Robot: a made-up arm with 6 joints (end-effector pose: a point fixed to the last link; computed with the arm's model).
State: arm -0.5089 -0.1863 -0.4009 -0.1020 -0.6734 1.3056
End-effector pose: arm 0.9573 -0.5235 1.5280 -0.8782 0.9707 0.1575
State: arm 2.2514 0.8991 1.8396 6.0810 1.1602 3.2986
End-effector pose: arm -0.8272 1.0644 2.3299 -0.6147 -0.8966 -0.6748
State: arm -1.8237 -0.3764 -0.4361 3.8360 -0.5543 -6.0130
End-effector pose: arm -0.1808 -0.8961 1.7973 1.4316 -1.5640 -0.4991
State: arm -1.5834 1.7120 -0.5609 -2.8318 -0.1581 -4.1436
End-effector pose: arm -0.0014 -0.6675 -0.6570 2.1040 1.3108 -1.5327
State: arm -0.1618 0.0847 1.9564 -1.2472 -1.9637 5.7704
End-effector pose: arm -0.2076 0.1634 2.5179 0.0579 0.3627 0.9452
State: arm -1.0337 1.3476 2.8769 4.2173 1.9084 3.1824
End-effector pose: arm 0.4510 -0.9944 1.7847 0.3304 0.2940 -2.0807
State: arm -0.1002 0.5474 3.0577 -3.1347 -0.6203 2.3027
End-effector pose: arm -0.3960 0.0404 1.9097 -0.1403 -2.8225 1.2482
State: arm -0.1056 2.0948 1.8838 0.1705 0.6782 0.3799
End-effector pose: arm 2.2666 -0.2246 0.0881 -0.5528 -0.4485 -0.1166
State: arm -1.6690 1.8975 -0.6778 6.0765 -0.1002 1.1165
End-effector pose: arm -0.0274 -0.3087 -0.6086 1.4366 1.6109 0.3225
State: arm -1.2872 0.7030 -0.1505 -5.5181 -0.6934 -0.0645
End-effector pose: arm 0.4217 -1.6778 0.6411 0.2583 1.7294 -0.9442
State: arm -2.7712 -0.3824 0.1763 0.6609 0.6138 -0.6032
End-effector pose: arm -0.4966 -0.2482 2.4340 -1.3223 -0.0452 -2.1159
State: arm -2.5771 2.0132 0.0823 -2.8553 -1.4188 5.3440
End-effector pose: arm -0.9188 -0.6300 -1.0249 -0.6285 2.0484 -0.8818
